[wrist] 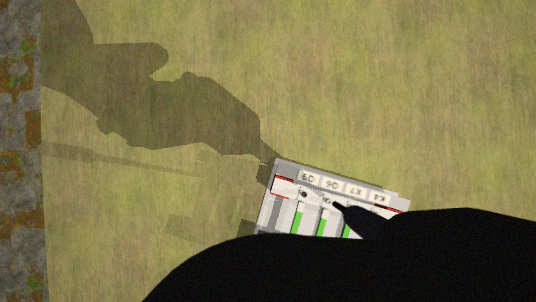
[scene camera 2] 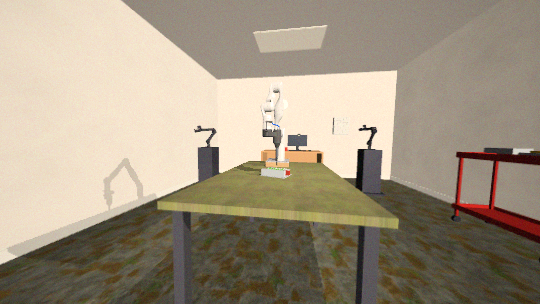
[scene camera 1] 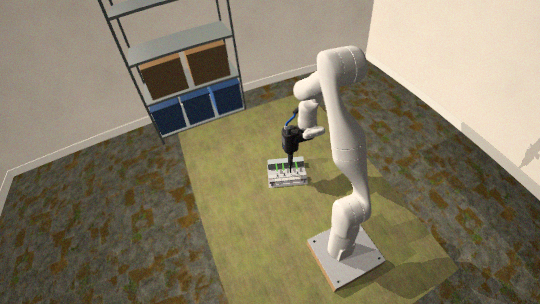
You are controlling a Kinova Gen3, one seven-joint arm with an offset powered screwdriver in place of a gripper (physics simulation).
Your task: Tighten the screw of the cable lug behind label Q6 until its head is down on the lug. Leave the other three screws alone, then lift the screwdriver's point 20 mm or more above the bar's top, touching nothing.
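Places are measured from the arm's base along level axes (x left, y back, z up), in millimetres.
Pixels of known places: end effector, tool point: (wrist: 334, 203) (scene camera 2: 276, 165) (scene camera 1: 290, 172); arm's base, origin of the base link: (scene camera 2: 280, 160) (scene camera 1: 339, 248).
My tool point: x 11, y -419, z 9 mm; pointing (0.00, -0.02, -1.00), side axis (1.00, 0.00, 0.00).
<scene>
For each thing: its top centre in the pictures, then the offset to it from my tool point. Level surfaces: height alone.
- screwdriver, middle of its top: (wrist: 354, 217) (scene camera 1: 290, 163) dz +64, dx +0, dy +1 mm
- terminal block, middle of its top: (wrist: 333, 233) (scene camera 1: 286, 168) (scene camera 2: 276, 168) dz -13, dx +0, dy -40 mm
- Q6 screw, middle of its top: (wrist: 329, 201) dz -14, dx -3, dy +0 mm
- label Q6, middle of its top: (wrist: 332, 184) dz -21, dx +4, dy +20 mm
- label Q9, middle of its top: (wrist: 308, 177) dz -21, dx -26, dy +31 mm
- label X7, middle of its top: (wrist: 356, 191) dz -21, dx +35, dy +10 mm
- label K4, middle of its top: (wrist: 379, 197) dz -21, dx +65, dy -1 mm
- Q9 screw, middle of its top: (wrist: 304, 194) dz -13, dx -33, dy +10 mm
- table, its level: dz -63 mm
The screwdriver (scene camera 1: 290, 170) (scene camera 2: 277, 145) (wrist: 336, 204) points down over the terminal block (scene camera 1: 287, 183) (scene camera 2: 272, 173) (wrist: 287, 171). In the wrist view its point appears just beside the Q6 screw (wrist: 326, 201), on the X7 side; whether it touches anything cannot be told. The label Q6 (wrist: 332, 184) sits between label Q9 (wrist: 307, 176) and label X7 (wrist: 356, 190), with label K4 (wrist: 379, 196) at the end. The Q9 screw (wrist: 304, 194) shows as a dark spot. The X7 and K4 screws are partly hidden or unclear. How high the Q6 screw head stands cannot be told.
Green strips (wrist: 322, 227) stand on the block behind the screws. The arm's base plate (scene camera 1: 320, 250) is on the table (scene camera 1: 240, 240) (scene camera 2: 270, 200). A shelf unit (scene camera 1: 181, 37) stands beyond the table. A red cart (scene camera 2: 480, 156) stands at the right in scene camera 2.
</scene>
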